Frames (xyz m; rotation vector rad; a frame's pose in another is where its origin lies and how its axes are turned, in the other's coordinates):
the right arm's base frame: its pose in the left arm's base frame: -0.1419 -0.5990 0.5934 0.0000 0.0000 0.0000
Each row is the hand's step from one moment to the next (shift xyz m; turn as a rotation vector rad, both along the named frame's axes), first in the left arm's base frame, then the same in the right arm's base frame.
Working: the left arm's base frame: its pose in the right arm's base frame: 0.1419 0.5990 -0.5934 0.0000 0.0000 0.0000

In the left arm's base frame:
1: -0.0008 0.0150 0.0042 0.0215 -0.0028 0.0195
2: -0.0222 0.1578 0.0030 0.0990 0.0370 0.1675
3: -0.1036 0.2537 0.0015 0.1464 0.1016 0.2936
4: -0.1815 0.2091 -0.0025 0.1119 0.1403 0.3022
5: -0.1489 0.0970 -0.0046 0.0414 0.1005 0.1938
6: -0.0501 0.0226 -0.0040 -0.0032 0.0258 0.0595
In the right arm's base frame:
1: -0.0008 0.0150 0.0042 0.0215 -0.0028 0.0195
2: -0.0222 0.1578 0.0030 0.0990 0.0370 0.1675
3: -0.1036 0.2537 0.0015 0.1464 0.1016 0.2936
4: -0.1815 0.2091 -0.0025 0.1119 0.1403 0.3022
5: -0.1489 0.0970 -0.0046 0.0414 0.1005 0.1938
6: -0.0501 0.0226 -0.0040 -0.0032 0.0258 0.0595

